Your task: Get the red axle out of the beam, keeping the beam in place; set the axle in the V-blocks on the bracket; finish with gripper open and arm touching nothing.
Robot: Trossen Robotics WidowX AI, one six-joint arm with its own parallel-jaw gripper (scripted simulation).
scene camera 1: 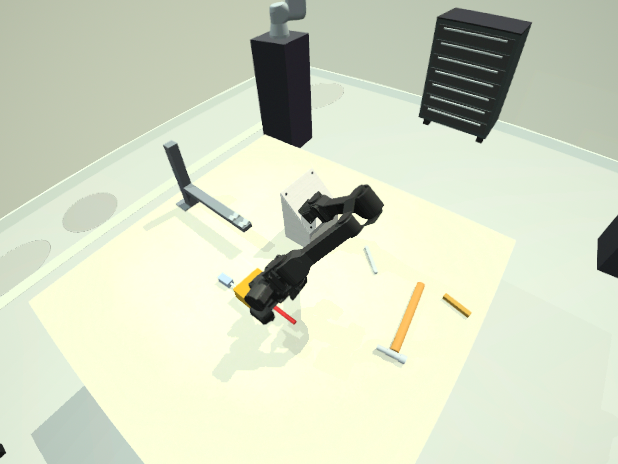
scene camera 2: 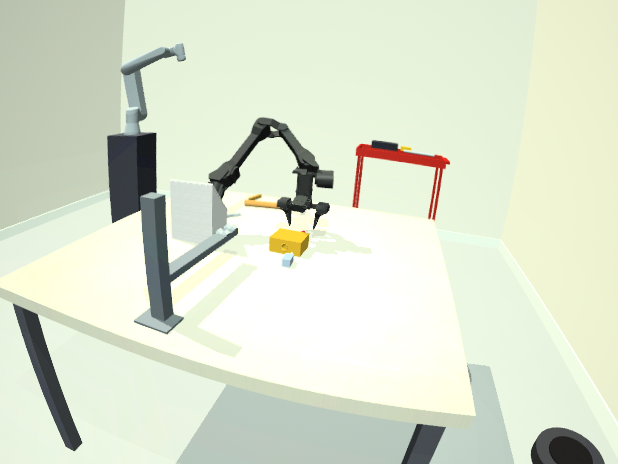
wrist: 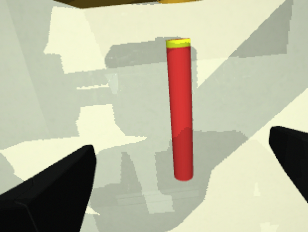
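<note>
Objects seen by me: a hammer [scene camera 1: 393,352], a red axle [wrist: 178,50] and a yellow beam [scene camera 2: 283,241]. In the wrist view the hammer is out of frame. My gripper [scene camera 2: 301,227], open and holding nothing, is visible also in the wrist view [wrist: 182,144] and in scene camera 1 [scene camera 1: 282,309].
</note>
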